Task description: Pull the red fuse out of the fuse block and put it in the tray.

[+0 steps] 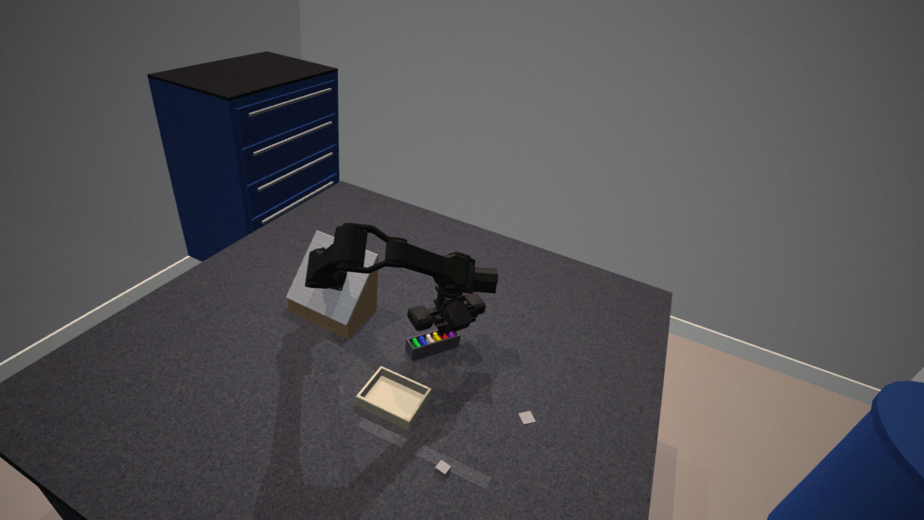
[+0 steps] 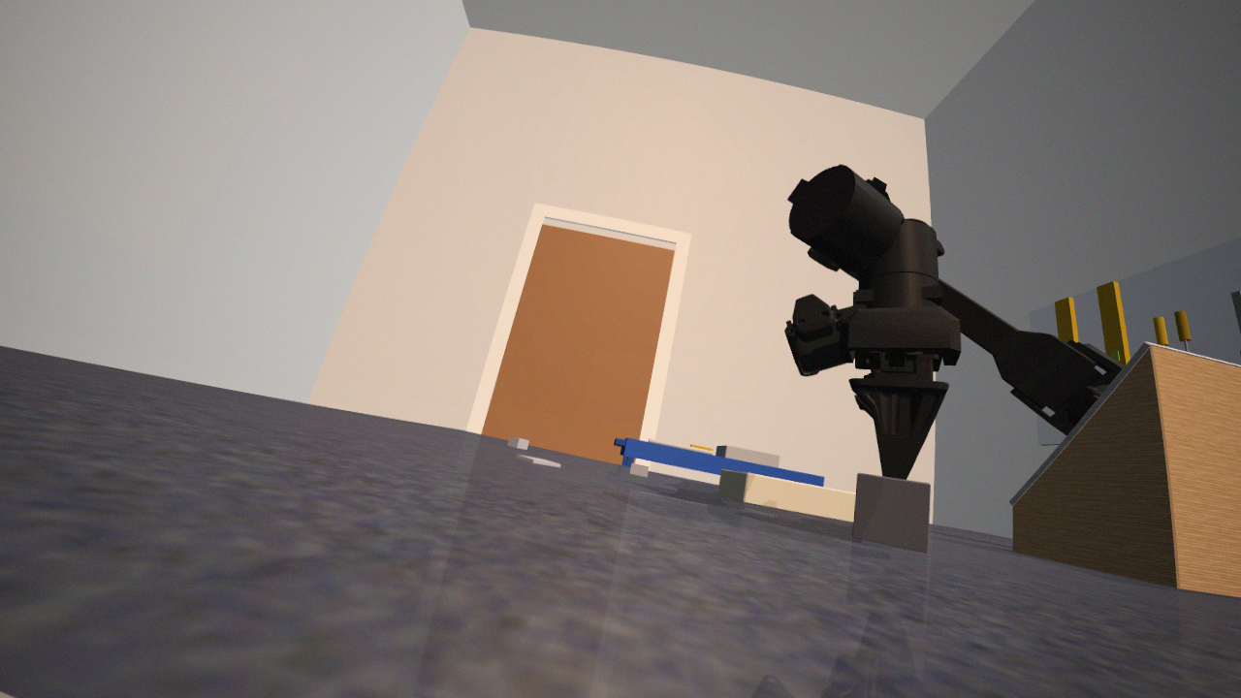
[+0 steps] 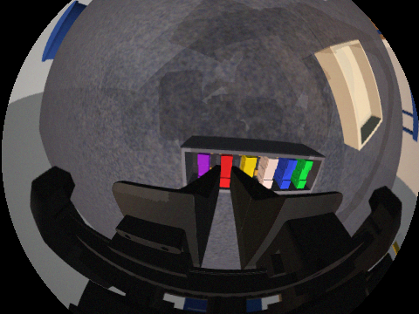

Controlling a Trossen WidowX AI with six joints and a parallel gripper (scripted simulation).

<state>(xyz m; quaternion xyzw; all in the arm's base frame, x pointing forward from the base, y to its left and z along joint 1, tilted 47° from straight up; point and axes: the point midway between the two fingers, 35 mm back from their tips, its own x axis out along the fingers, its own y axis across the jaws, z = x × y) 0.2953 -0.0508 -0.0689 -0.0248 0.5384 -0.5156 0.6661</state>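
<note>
Right now the beige tray is 210 mm to the right of my gripper tip, 30 mm below it and 30 mm behind it. From my gripper tip the other things lie so: red fuse (10 mm below).
</note>
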